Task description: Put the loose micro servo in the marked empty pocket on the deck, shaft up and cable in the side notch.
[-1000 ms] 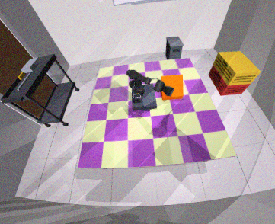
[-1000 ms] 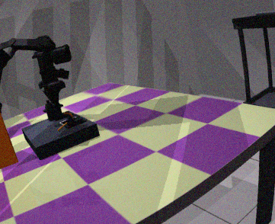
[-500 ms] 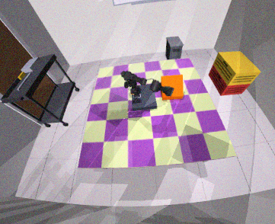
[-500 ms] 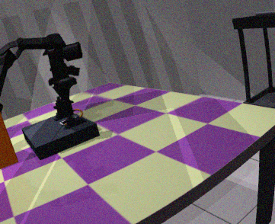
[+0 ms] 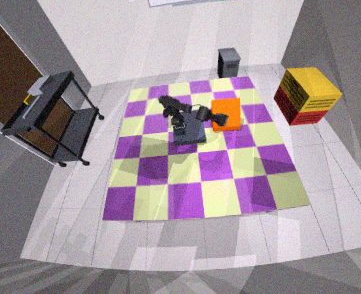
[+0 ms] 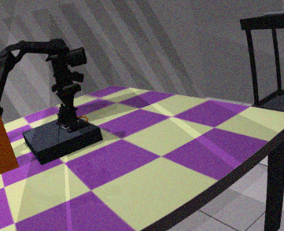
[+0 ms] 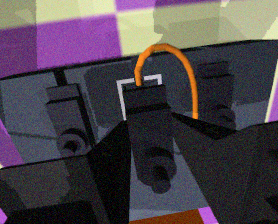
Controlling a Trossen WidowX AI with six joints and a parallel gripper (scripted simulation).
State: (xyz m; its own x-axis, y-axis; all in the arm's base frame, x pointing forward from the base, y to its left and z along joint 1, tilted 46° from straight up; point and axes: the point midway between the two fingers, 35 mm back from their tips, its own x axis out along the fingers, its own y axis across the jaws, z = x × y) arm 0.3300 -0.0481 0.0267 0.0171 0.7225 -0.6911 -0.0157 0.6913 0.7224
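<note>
The dark grey robot deck lies 12 cm behind my gripper tip and 8 cm below it.
</note>
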